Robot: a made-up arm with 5 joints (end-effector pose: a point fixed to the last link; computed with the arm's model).
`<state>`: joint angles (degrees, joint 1 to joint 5).
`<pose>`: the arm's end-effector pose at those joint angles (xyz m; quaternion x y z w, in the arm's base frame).
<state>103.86 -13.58 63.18 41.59 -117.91</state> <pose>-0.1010 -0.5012 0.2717 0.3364 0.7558 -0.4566 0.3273</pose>
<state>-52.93 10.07 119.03 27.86 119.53</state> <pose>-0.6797 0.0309 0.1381 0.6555 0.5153 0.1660 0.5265</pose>
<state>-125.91 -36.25 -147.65 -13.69 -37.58</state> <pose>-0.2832 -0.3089 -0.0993 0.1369 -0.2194 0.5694 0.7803</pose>
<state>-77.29 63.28 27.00 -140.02 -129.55</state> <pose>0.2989 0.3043 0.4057 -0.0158 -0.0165 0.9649 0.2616</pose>
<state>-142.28 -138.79 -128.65 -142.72 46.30</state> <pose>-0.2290 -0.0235 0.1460 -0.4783 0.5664 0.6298 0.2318</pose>
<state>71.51 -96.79 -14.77 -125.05 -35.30</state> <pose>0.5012 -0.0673 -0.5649 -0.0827 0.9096 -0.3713 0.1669</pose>
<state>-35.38 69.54 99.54 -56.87 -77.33</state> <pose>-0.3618 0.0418 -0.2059 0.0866 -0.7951 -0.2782 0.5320</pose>
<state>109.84 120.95 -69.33 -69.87 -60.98</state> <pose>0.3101 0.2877 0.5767 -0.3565 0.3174 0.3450 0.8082</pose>
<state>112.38 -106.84 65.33 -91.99 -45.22</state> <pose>0.6250 -0.1598 -0.2335 -0.0089 0.5762 -0.7821 0.2371</pose>
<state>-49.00 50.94 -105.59 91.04 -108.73</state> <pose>-0.1714 -0.5355 0.1485 0.5258 0.4477 0.0291 0.7227</pose>
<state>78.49 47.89 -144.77 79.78 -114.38</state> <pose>0.5930 -0.0253 0.0931 -0.1787 0.8256 0.3961 0.3599</pose>
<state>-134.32 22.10 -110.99 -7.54 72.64</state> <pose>-0.3015 -0.5006 0.0784 0.2074 0.4988 0.6720 0.5066</pose>
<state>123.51 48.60 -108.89 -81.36 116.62</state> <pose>-0.3815 0.4302 -0.0407 0.7555 0.0132 0.3715 0.5395</pose>
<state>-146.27 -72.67 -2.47 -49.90 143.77</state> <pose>0.2574 0.2208 -0.9010 0.2592 -0.4644 -0.5929 0.6047</pose>
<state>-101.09 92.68 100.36 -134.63 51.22</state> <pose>-0.0084 0.5583 0.3109 0.2189 0.7686 -0.5043 0.3271</pose>
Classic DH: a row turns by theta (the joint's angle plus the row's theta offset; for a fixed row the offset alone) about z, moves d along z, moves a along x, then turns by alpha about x. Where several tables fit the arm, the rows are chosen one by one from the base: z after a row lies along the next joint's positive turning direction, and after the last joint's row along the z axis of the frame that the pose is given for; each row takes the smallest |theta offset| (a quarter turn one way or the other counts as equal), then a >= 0, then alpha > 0; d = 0 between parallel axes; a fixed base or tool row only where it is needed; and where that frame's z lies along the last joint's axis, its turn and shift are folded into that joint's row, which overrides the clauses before.
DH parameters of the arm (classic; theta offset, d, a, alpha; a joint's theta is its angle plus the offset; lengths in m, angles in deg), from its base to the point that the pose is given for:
joint 1: -90 -0.043 0.215 -90
joint 2: 0 -0.042 -0.256 90
joint 3: -90 0.05 0.05 90
joint 4: 90 0.461 0.093 -90
joint 5: 90 -0.281 0.099 90
tool (fixed): 90 -0.103 0 0

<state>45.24 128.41 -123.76 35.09 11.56</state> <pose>0.6963 -0.0677 0.0655 0.1696 0.9274 -0.3316 0.0342</pose>
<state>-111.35 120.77 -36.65 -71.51 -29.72</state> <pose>-0.3398 0.1331 0.5995 -0.3245 0.2882 0.8931 0.1184</pose>
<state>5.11 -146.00 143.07 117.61 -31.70</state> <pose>-0.3280 -0.1562 -0.3118 0.2051 -0.5511 -0.0028 0.8088</pose>
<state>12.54 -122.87 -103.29 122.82 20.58</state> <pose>0.3294 0.0644 -0.2891 0.2198 -0.1624 -0.5524 0.7875</pose>
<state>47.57 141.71 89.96 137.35 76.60</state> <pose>0.1150 -0.8911 -0.0028 0.2519 0.5668 0.7395 0.2616</pose>
